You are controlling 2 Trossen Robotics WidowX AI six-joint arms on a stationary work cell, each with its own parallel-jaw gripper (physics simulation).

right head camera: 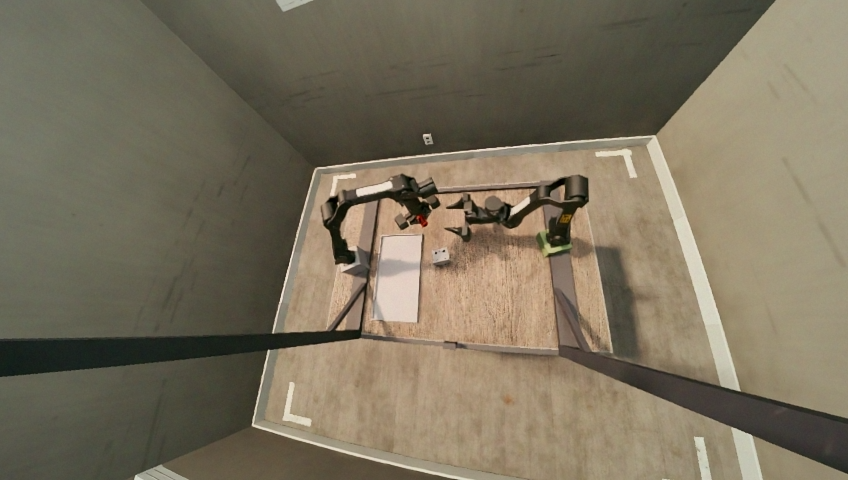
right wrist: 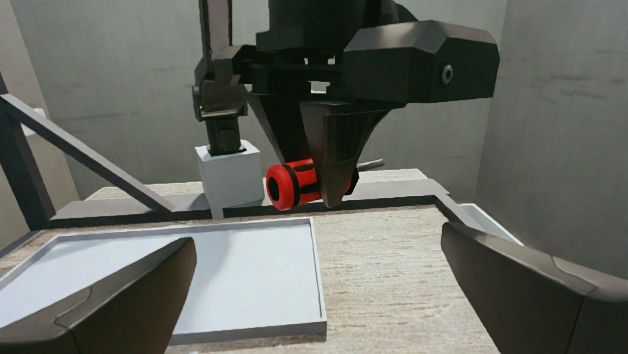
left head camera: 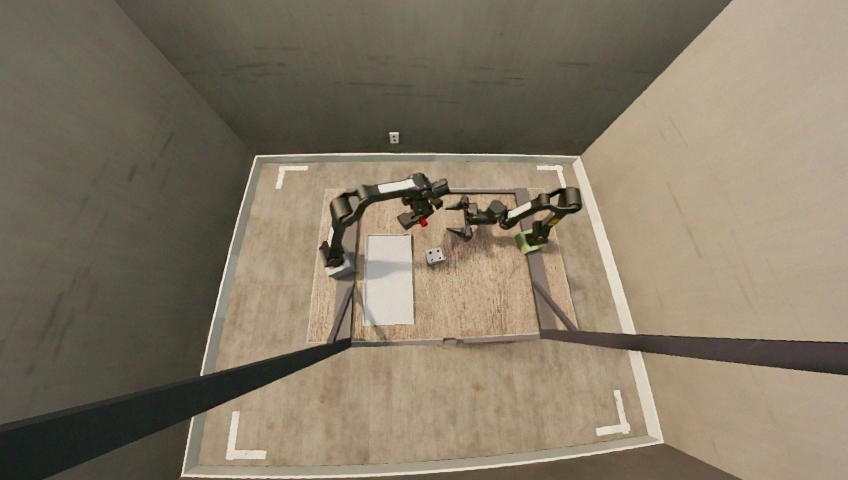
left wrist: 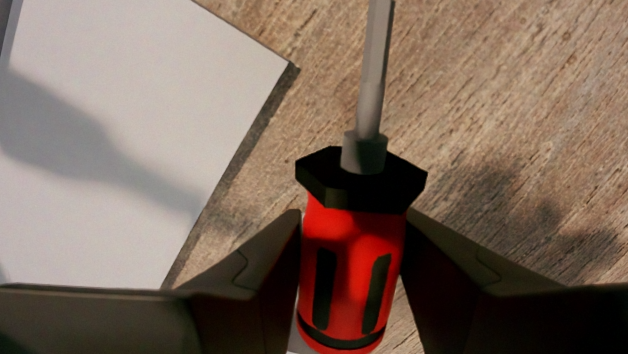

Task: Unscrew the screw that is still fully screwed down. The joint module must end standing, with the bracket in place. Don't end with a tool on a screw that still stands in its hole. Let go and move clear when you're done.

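Places are measured from the left arm's base along level axes (x right, y up, z back), in centimetres.
Pixels of known places: left gripper, fingertip midpoint: (right head camera: 422, 221) (right wrist: 316, 198) (left head camera: 421, 221) (left wrist: 347, 220); right gripper, fingertip midpoint: (right head camera: 445, 218) (right wrist: 319, 240) (left head camera: 445, 218); left arm's base, origin of the base link: (right head camera: 348, 258) (right wrist: 226, 149) (left head camera: 335, 260); right arm's base, origin of the base link: (right head camera: 555, 239) (left head camera: 532, 239).
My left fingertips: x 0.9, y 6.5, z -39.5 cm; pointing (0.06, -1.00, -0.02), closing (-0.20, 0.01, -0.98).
For each thing: its middle in the pictures, then the offset to it from my left fingertips.
- joint module with its white bracket, body centre: (right head camera: 440, 255) (left head camera: 435, 254) dx +13.8, dy -9.5, dz -1.1 cm
- red-handled screwdriver, body centre: (left wrist: 358, 197) (right wrist: 334, 174) (left head camera: 419, 216) (right head camera: 420, 216) dx -1.6, dy +1.4, dz +0.2 cm
- shallow white tray, body centre: (left wrist: 80, 193) (right wrist: 162, 273) (left head camera: 388, 276) (right head camera: 397, 275) dx +12.8, dy -17.0, dz +21.9 cm
The joint module with its white bracket (left head camera: 435, 256) (right head camera: 440, 256) stands upright beside the tray. Several dark screw heads show on top; how deep each sits is too small to tell. A red-handled screwdriver (left head camera: 423, 221) (right head camera: 421, 221) (left wrist: 352, 270) (right wrist: 292, 184) is in my left gripper (left head camera: 418, 218) (left wrist: 347, 220) (right wrist: 316, 198), which is shut on its handle above the table, behind the module. The steel shaft points away from the wrist camera; its tip is out of that view. My right gripper (left head camera: 448, 219) (right head camera: 446, 218) (right wrist: 319, 240) is open and empty, right of the left gripper, behind and right of the module.
A shallow white tray (left head camera: 387, 291) (right head camera: 397, 291) (left wrist: 150, 115) (right wrist: 270, 280) lies left of the module. The left arm's pale base block (right wrist: 231, 177) stands by the frame. The two grippers are close together, with the right fingers facing the left gripper. Dark frame bars edge the table.
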